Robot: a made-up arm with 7 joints.
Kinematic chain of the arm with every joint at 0, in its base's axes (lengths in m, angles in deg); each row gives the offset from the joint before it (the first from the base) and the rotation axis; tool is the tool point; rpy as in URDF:
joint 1: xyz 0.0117 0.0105 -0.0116 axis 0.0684 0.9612 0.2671
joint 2: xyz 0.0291 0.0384 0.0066 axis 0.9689 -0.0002 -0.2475
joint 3: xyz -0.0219 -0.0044 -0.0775 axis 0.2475 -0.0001 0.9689
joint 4: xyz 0.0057 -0.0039 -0.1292 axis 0.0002 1 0
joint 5: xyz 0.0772 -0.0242 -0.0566 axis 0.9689 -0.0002 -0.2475
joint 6: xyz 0.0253 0.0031 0.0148 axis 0.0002 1 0
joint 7: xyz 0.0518 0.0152 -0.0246 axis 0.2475 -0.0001 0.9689
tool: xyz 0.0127 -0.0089 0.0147 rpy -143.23 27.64 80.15
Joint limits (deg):
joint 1: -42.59..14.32
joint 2: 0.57..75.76
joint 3: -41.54..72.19
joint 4: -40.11..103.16
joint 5: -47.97..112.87
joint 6: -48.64..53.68
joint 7: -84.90..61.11
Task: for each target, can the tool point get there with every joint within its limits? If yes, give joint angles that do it. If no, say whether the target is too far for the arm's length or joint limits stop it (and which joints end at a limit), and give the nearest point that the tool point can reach.
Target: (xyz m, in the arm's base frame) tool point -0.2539 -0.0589 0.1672
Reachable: no: joint limits stop it (at a limit: joint 1, joint 2, joint 3, joint 4) | nearest point 0.0271 0.1663 0.1200 | short by 0.363 m
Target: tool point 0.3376 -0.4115 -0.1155
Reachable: no: too far | nearest point 0.2224 -0.1765 -0.1417 | short by 0.263 m
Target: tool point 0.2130 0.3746 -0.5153
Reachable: no: too far | nearest point 0.1381 0.2523 -0.3211 | short by 0.241 m
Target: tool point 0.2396 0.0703 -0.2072
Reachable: yes | joints -13.03 7.21 17.65 -5.11 55.26 -0.58 -61.62
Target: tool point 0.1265 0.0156 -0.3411
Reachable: yes | joints -5.78 14.98 -10.04 41.73 59.15 -39.51 -12.97
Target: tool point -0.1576 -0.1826 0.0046
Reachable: no: joint limits stop it (at a limit: joint 1, joint 2, joint 3, joint 4, joint 6, joint 7) | nearest point 0.0408 -0.1206 -0.1302 | short by 0.248 m
